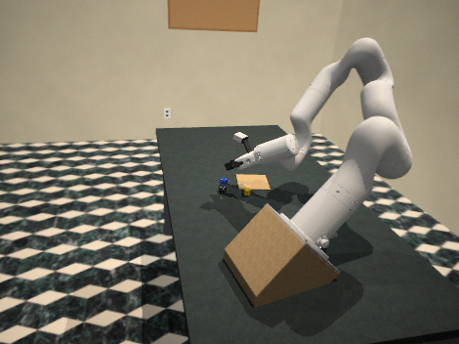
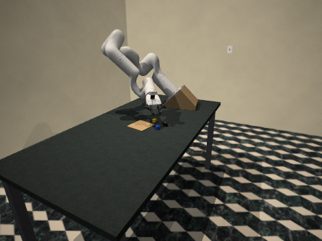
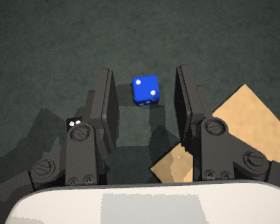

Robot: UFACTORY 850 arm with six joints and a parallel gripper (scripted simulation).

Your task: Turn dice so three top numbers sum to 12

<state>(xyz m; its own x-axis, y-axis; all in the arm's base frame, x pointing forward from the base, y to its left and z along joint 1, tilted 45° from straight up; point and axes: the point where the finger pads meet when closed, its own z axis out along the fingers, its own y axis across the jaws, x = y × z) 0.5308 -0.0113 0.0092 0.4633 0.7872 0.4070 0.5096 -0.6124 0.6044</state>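
Right now the blue die is 30 mm ahead of my hand, 20 mm to the left of it and 100 mm below it. Round my hand: tan mat: 110 mm to the right, 110 mm below; then black die: 40 mm behind, 60 mm to the left, 100 mm below; then yellow die: 80 mm behind, 40 mm to the right, 100 mm below.
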